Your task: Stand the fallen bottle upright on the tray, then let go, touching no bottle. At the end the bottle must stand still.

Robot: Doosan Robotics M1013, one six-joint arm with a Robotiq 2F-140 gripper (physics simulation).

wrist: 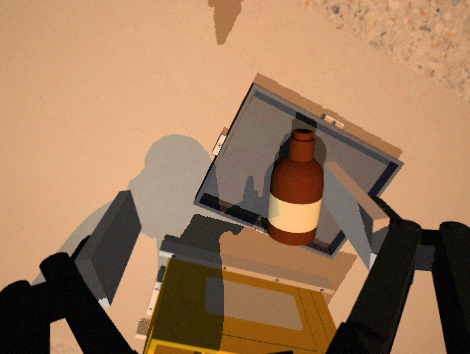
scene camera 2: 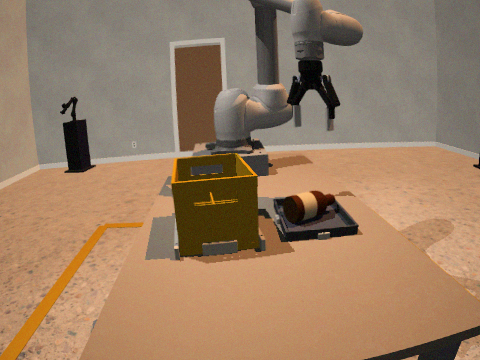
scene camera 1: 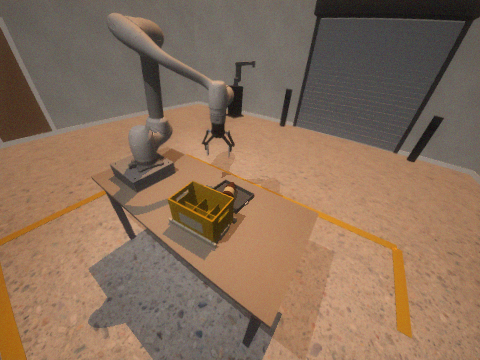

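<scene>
The brown bottle with a cream label lies on its side on the dark tray. In the wrist view its neck points up the picture, and its base overlaps the tray's rim on the side toward the crate. In scene camera 2 its base faces the front left and its neck the back right. My gripper is open and empty, fingers pointing down, well above the table and apart from the bottle.
A yellow crate with dividers stands right beside the tray, higher than the tray's rim, with pale holders at its foot. The robot's base sits on the far end of the table.
</scene>
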